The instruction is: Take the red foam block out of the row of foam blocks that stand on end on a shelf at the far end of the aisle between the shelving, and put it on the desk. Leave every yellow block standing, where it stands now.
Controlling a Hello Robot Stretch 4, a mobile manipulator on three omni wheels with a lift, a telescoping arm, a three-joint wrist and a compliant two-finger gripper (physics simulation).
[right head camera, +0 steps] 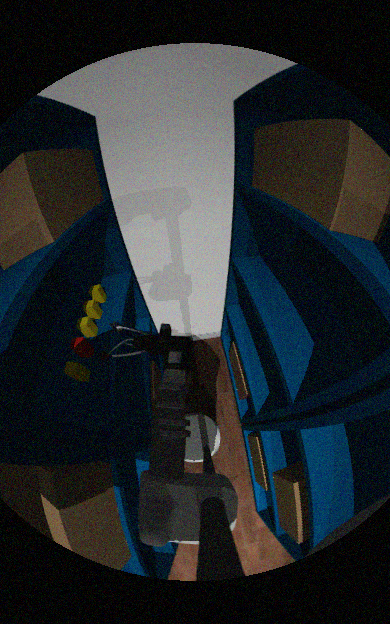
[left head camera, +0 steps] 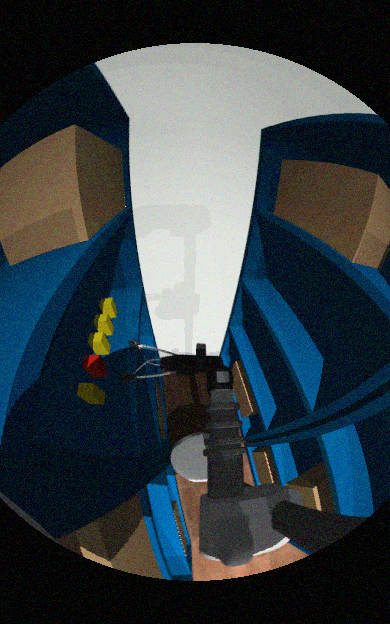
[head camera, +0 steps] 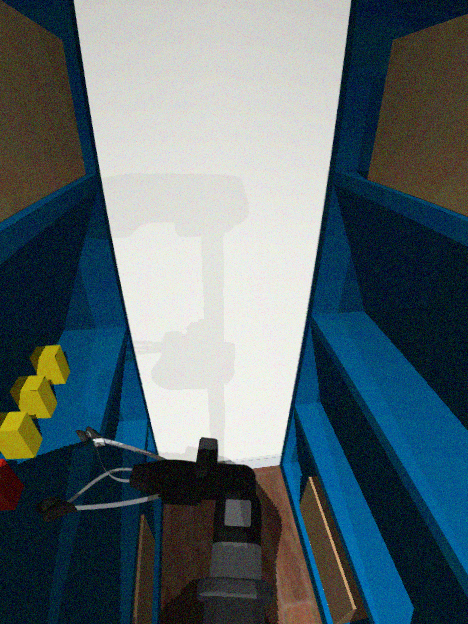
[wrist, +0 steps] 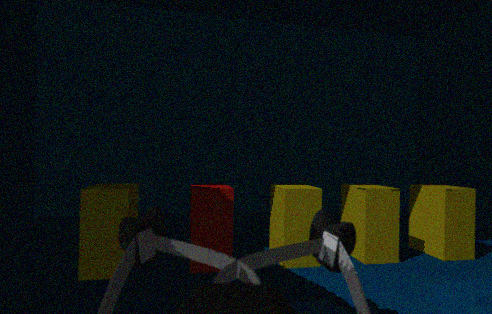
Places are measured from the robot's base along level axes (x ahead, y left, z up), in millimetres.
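Pixels of known places: gripper, fingertip midpoint: (right head camera: 103,339) (left head camera: 123,358) (head camera: 58,468) (wrist: 238,227); robot's base at its link origin: (right head camera: 194,436) (left head camera: 197,455).
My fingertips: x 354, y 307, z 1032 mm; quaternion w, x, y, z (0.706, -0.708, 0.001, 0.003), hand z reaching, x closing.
For each thing: its middle in the pictures, then the offset to it from my fingertips. Level surfaces: height alone.
- red block at the middle of its body: (wrist: 210,224) (left head camera: 94,366) (right head camera: 81,347) dx -34, dy +117, dz -25 mm
- left-hand shelf at its surface level: dz -70 mm
- nearer yellow block at the middle of its body: (wrist: 293,222) (head camera: 16,435) (left head camera: 99,343) (right head camera: 87,326) dx +68, dy +136, dz -25 mm
- brown floor at its surface level: dz -1060 mm
The red block (head camera: 9,486) (left head camera: 94,366) (right head camera: 82,346) (wrist: 212,227) stands upright in the row on the left-hand shelf (head camera: 88,362) (wrist: 400,285). In the wrist view one yellow block (wrist: 102,232) stands left of it. To its right stand a nearer yellow block (wrist: 295,220), a middle one (wrist: 375,225) and a far one (wrist: 447,222). My gripper (head camera: 73,471) (left head camera: 131,360) (right head camera: 110,341) (wrist: 238,227) is open and empty, in front of the row and short of it. In the wrist view the red block shows between the fingertips, left of centre. The desk does not show.
Blue shelving (head camera: 387,398) lines the right side of the narrow aisle. A pale wall (head camera: 261,282) closes its far end. Cardboard boxes (left head camera: 45,195) (left head camera: 325,210) stand on upper shelves on both sides. My arm (head camera: 236,559) stands over the brown floor (head camera: 289,569) between the shelves.
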